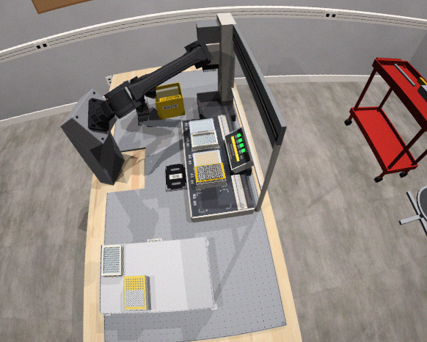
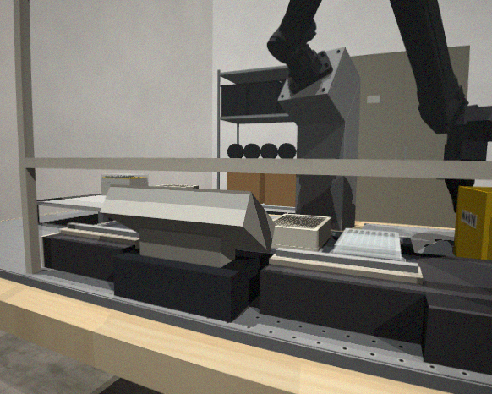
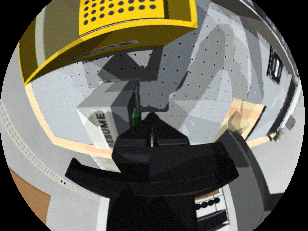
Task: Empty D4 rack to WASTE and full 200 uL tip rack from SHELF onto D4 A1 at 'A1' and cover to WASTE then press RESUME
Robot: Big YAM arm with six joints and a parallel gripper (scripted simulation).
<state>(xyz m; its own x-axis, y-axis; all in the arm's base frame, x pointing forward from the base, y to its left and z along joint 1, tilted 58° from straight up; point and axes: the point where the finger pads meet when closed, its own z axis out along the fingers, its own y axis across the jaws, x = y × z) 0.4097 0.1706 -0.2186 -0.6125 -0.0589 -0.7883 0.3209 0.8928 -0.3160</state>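
Now: the resume box 20 mm ahead of my hand, 30 mm to the left of it and 10 mm below it. From my hand the other things lie so: clear cover 190 mm ahead, 30 mm to the left, 10 mm below; clear plate 200 mm ahead, 300 mm to the right, 20 mm below; yellow waste bin 170 mm ahead, 20 mm to the right, 40 mm below.
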